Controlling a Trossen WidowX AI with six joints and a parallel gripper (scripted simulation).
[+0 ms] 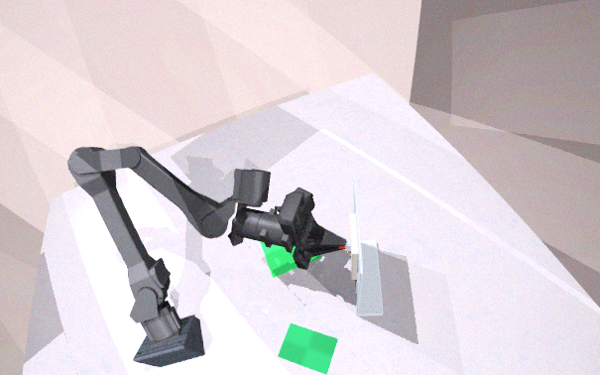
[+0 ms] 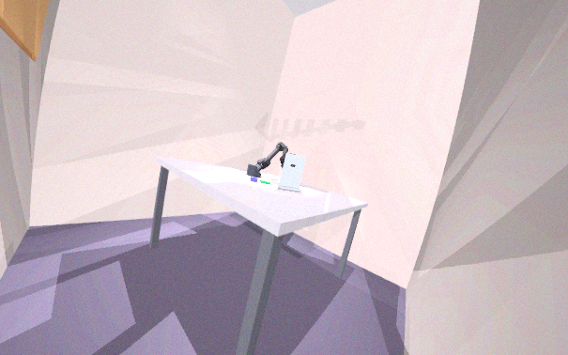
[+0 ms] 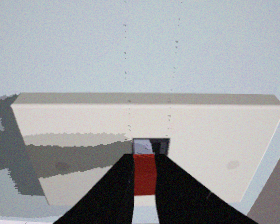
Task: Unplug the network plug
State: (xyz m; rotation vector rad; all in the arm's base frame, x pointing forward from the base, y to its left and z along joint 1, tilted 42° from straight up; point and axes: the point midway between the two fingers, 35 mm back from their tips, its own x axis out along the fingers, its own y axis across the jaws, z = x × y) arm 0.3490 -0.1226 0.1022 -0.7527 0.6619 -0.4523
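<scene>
Now: gripper tip 2 cm short of the upright panel, 2 cm to the left of it and 6 cm above it. The rest, counted from my gripper tip: network plug (right at my gripper tip).
</scene>
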